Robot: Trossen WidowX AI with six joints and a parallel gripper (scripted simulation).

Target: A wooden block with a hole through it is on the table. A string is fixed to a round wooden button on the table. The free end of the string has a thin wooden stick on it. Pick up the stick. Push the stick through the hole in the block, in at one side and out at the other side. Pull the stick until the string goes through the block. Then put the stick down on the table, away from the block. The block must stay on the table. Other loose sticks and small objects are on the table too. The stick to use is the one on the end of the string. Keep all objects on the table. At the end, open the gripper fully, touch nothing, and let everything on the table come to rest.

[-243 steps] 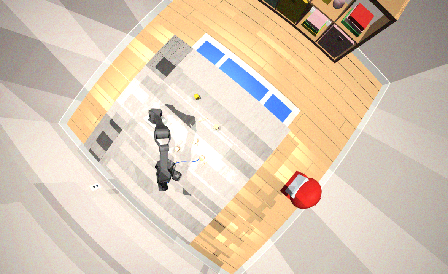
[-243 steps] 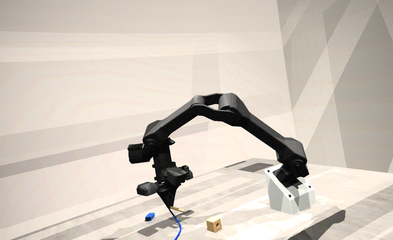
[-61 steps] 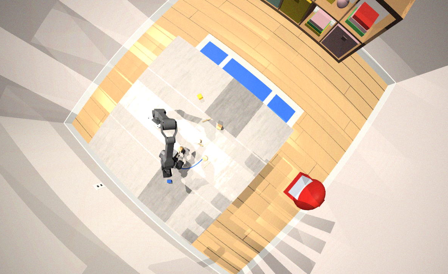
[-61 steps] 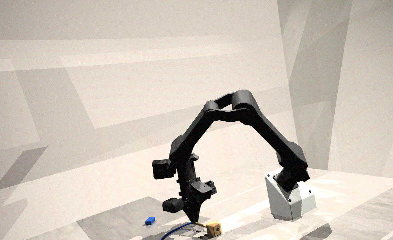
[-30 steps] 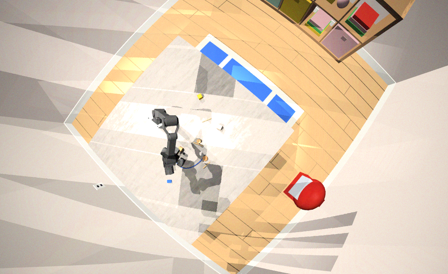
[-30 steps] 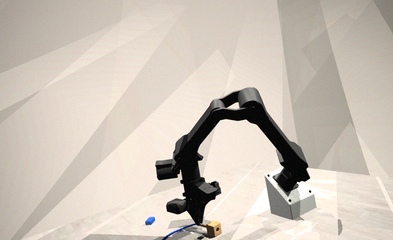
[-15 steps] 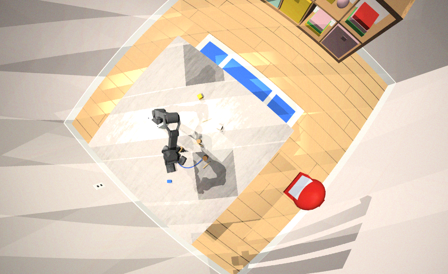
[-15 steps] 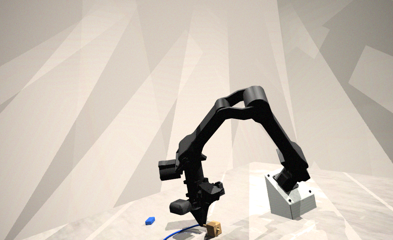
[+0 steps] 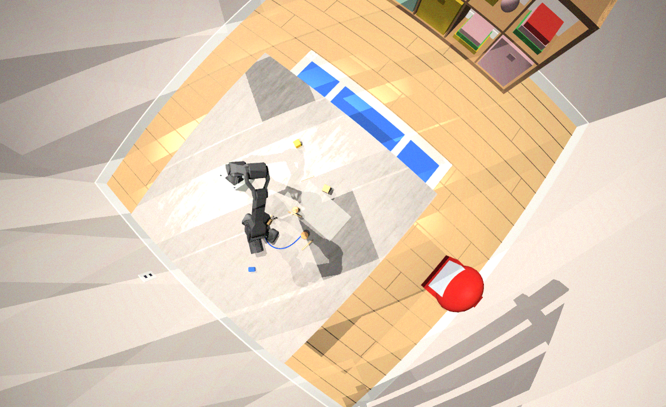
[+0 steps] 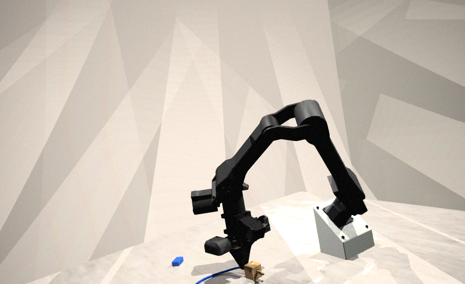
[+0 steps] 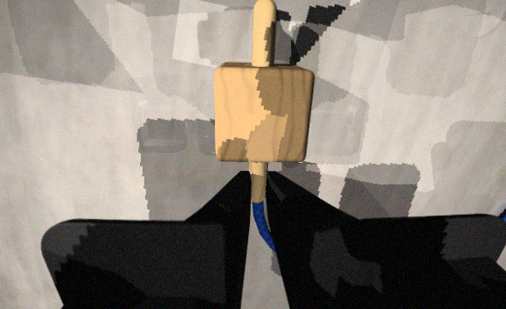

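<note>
Right now my gripper tip is 170 mm to the right of the wooden cylinder and 80 mm short of it. From my gripper tip the other things lie so: yellow cube (450 mm to the left, 140 mm behind); then round button (190 mm ahead, 90 mm to the left, 10 mm below); then blue piece (240 mm to the right, 80 mm ahead, 10 mm below).
</note>
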